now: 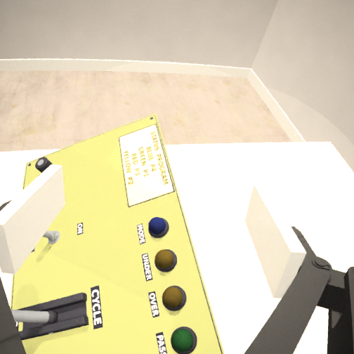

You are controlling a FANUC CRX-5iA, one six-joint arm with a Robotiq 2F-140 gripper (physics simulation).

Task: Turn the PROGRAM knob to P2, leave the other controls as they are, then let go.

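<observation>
My gripper [156,194] is wide open and empty above the yellow panel [107,250], one finger over the panel's left part and the other over the white table to its right. A small black round control [43,164] shows at the panel's upper left corner, partly behind the left finger; no label of it can be read. No knob labelled PROGRAM can be made out. A printed card [147,165] at the panel's top right lists STATUS PROGRAM, with YELLOW P2.
A grey toggle [53,236] stands near the ON label. A grey lever [36,316] sits in the black CYCLE slot. A blue lamp [158,226], two amber lamps [165,260] [173,298] and a green lamp [183,340] line the right side. The white table [215,170] lies beyond.
</observation>
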